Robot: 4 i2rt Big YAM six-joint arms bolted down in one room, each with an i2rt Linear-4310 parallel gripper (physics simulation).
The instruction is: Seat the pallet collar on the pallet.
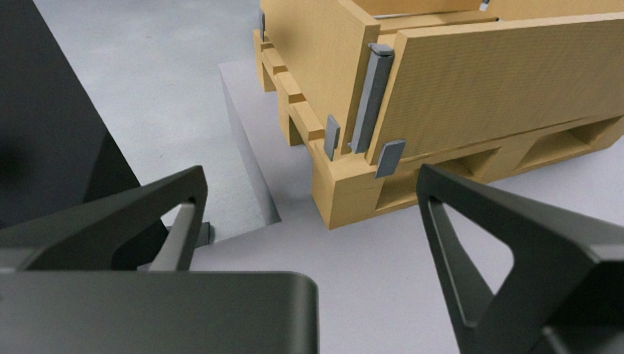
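Observation:
The wooden pallet collar (505, 85) stands upright on the wooden pallet (356, 205) in the upper right. A grey upright hinge (372, 100) joins its two boards at the near corner. Grey tabs (332, 137) (390, 158) show at the foot of that corner, one on each side. The collar's lower edges lie at the pallet's top; the far corners are cut off or hidden. My arm1 gripper (311, 172) is open, with its fingers wide apart in front of the near corner and touching neither thing. The grippers of arm2, arm3 and arm4 do not show.
The pallet stands on a pale grey raised surface (360, 290), whose edge runs along the left of the pallet. The grey floor (150, 85) lies beyond it. A large black panel (45, 115) fills the left side, with a small dark block (204, 234) near its foot.

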